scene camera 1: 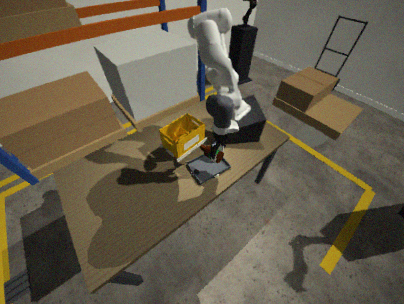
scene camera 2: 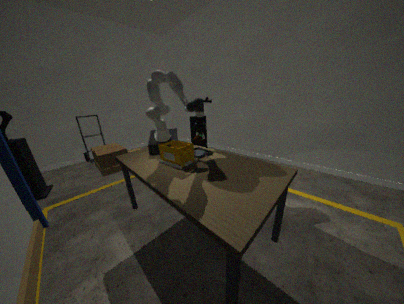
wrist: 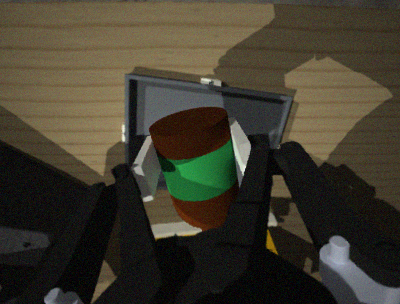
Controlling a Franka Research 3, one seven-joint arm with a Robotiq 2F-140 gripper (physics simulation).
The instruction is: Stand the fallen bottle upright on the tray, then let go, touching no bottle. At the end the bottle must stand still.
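Note:
The bottle, brown with a green band, is held up above the tray, apart from it. The bottle is tilted rather than upright; its broad brown end faces the top of the wrist view, and its narrower end is partly hidden by the dark gripper parts. My gripper is shut on the bottle, with one pale fingertip pad on each side around the green band. The grey tray lies on the table with its rim around it.
A yellow crate stands on the table, close beside the tray. The robot's black base block stands at the table's end. Cardboard boxes and a blue and orange rack stand beyond the table.

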